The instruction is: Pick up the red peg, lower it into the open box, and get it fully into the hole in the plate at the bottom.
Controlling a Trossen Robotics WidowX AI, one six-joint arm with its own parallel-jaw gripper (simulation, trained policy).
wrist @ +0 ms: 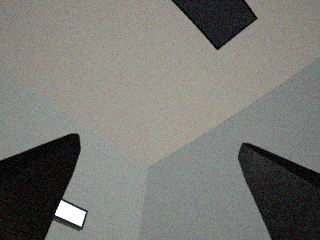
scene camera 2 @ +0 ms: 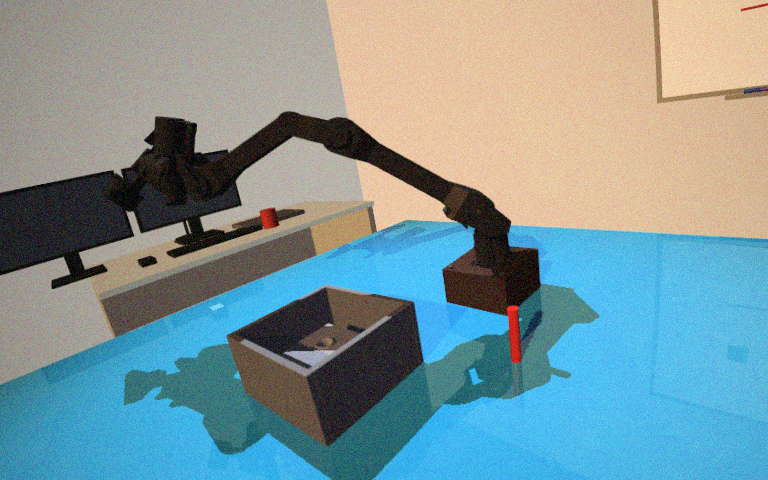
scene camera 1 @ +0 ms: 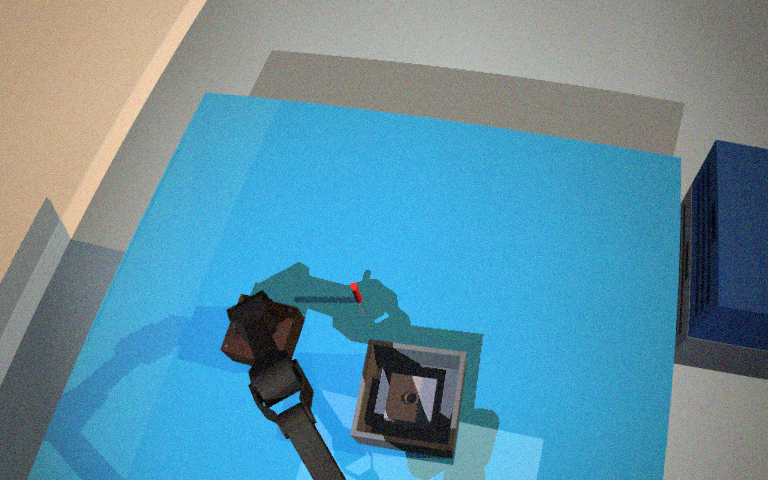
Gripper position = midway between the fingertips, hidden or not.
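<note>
I can see a box (scene camera 2: 324, 401), and I see the box (scene camera 1: 383, 358) as well. In the wrist view the box is out of frame. There is a light grey plate (scene camera 1: 403, 388), and I also see the light grey plate (scene camera 2: 307, 352), but in the wrist view the light grey plate is out of frame. My gripper (scene camera 2: 131, 157) is visible to me, and so is my gripper (wrist: 162, 147).
</note>
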